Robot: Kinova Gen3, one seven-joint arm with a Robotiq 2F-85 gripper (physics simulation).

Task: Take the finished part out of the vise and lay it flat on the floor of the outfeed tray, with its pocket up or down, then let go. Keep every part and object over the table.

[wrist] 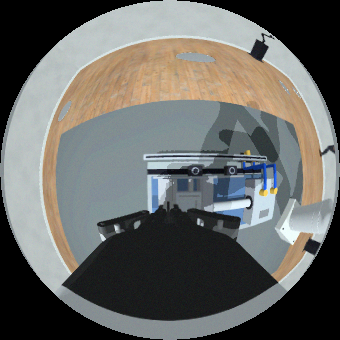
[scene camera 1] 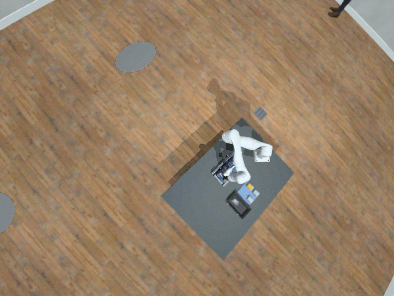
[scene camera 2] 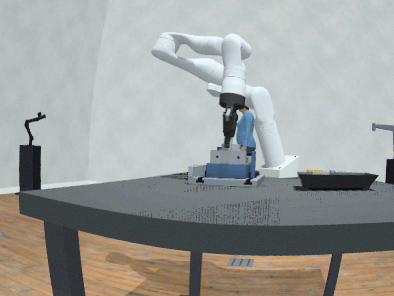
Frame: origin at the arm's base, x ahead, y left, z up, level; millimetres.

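Seen in the pictures: gripper, fingertip midpoint: (wrist: 168, 207) (scene camera 1: 223, 176) (scene camera 2: 227, 150); arm's base at its link origin: (wrist: 295, 218) (scene camera 2: 275, 162).
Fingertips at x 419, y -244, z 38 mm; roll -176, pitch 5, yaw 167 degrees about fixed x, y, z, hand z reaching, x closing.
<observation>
Offsets run from my fingertips to a thing's top centre. "spot": to the spot under its first point.
The finished part {27 mm back, 14 mm left, 19 mm up} (scene camera 2: 236, 147) (wrist: 189, 200) is a light grey block in the vise {91 mm back, 26 mm left, 3 mm up} (scene camera 2: 227, 171) (wrist: 230, 186); its top shows above the grey front jaw in scene camera 2. My gripper (scene camera 2: 227, 145) (wrist: 168, 207) is shut and empty, pointing down, with its fingertips at about the height of the part's top. Whether they touch the part cannot be told. In the wrist view the fingers and gripper body hide the near side of the vise. The black outfeed tray (scene camera 1: 245, 214) (scene camera 2: 337, 181) stands apart from the vise, with a small light grey patch inside.
A blue board {spot: 16 mm ahead, 293 mm left, 88 mm down} (scene camera 1: 243, 192) with a yellow block {67 mm back, 312 mm left, 52 mm down} (scene camera 1: 250, 186) and grey blocks lies beside the tray. Blue hoses {spot: 209 mm back, 14 mm left, 14 mm up} (wrist: 275, 176) with yellow ends and a white cylinder {spot: 104 mm back, 34 mm left, 10 mm down} (wrist: 231, 205) are at the vise's right in the wrist view. The arm's white base (scene camera 2: 282, 166) stands behind.
</observation>
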